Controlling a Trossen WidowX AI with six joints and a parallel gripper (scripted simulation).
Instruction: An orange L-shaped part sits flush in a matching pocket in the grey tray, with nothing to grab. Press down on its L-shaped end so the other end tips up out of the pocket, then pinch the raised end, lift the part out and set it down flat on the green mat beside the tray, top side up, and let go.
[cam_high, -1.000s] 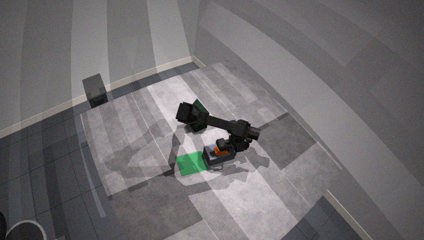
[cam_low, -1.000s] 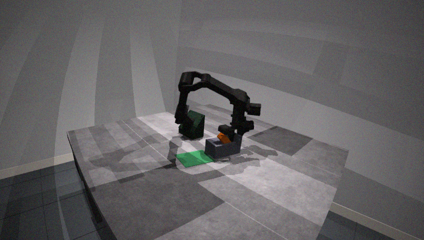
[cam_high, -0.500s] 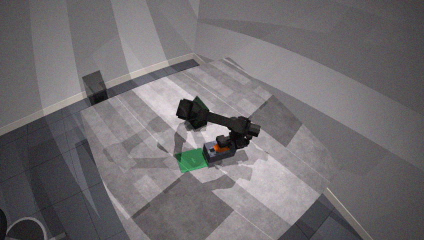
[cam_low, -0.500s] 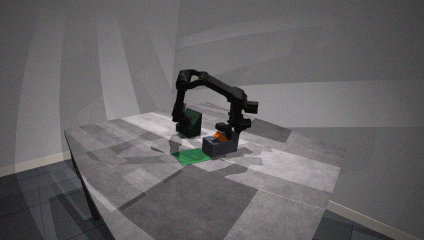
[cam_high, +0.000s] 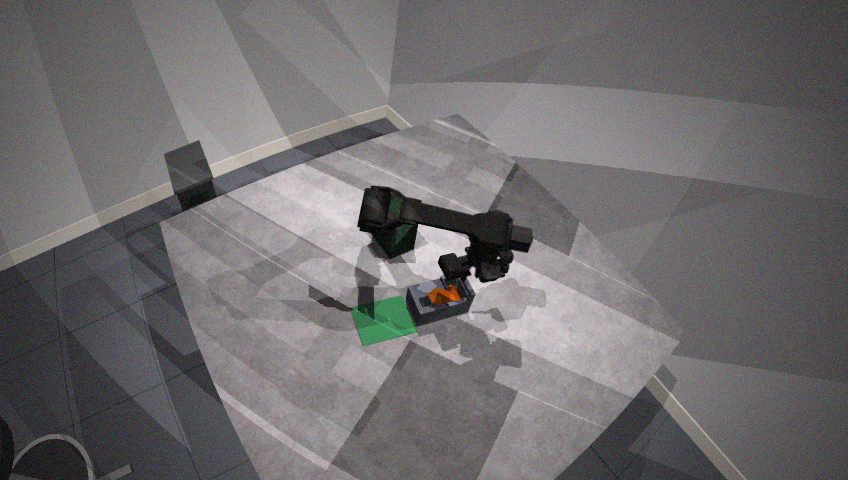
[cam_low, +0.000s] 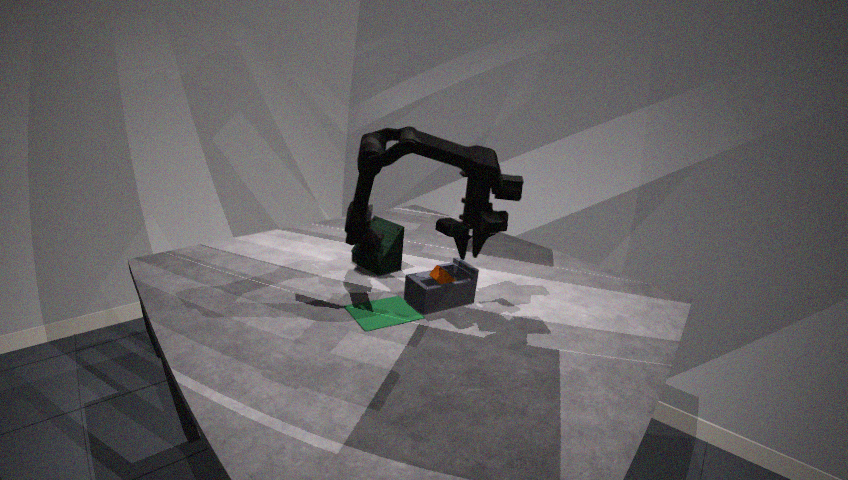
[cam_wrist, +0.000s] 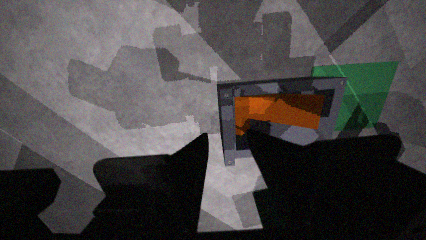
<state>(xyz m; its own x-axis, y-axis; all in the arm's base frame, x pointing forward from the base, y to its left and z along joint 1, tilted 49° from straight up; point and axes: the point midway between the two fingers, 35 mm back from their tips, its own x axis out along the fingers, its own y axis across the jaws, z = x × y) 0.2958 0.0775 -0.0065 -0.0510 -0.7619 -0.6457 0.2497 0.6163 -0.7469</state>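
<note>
My gripper tip is now 60 mm above the orange L-shaped part, 50 mm to the left of it and 20 mm past it. The rest, counted from my gripper tip: green mat (220 mm to the right, 120 mm below, 60 mm behind).
</note>
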